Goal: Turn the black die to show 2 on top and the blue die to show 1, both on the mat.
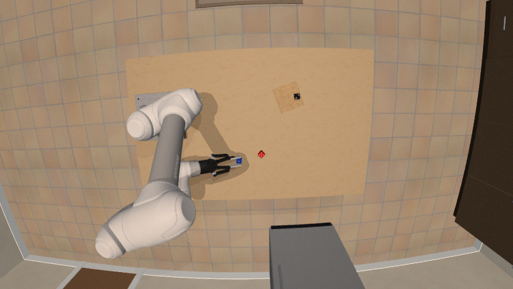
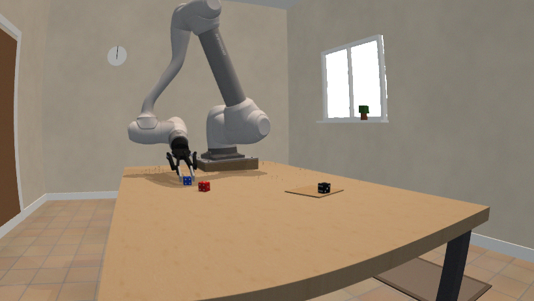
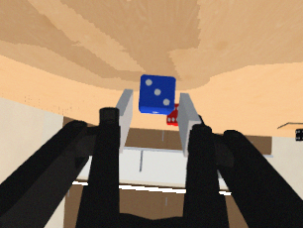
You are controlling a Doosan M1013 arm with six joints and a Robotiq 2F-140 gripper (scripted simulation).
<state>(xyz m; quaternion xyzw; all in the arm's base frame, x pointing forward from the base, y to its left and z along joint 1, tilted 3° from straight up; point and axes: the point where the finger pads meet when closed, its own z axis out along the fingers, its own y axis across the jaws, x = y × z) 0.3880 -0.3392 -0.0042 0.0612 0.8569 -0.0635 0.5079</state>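
My gripper is now 2 cm short of the blue die and 2 cm above it. The rest, counted from my hand: red die 16 cm ahead, 1 cm to the left, 2 cm below; black die 41 cm ahead, 31 cm to the left, 2 cm below; cork mat 37 cm ahead, 31 cm to the left, 4 cm below.
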